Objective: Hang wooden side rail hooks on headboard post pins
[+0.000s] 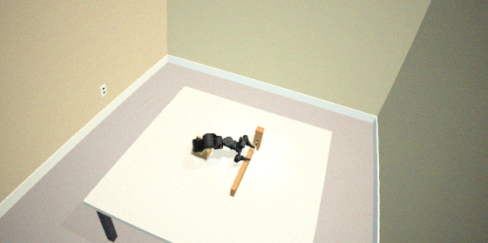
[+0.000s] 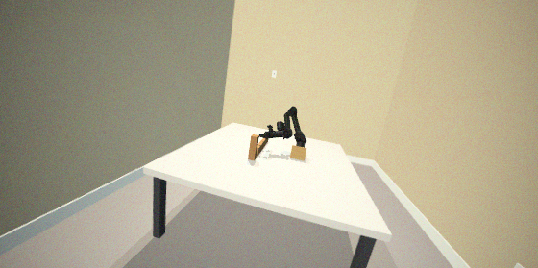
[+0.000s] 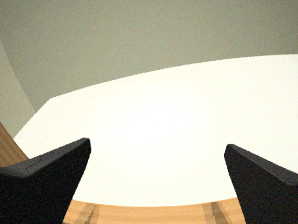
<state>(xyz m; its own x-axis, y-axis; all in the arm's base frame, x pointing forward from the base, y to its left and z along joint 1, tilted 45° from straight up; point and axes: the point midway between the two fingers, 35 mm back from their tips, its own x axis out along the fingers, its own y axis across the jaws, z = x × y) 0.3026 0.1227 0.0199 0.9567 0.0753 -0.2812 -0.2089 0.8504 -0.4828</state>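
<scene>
The upright headboard post lies 18 cm to the left of my gripper tip, 4 cm below it and 4 cm behind it.
</scene>
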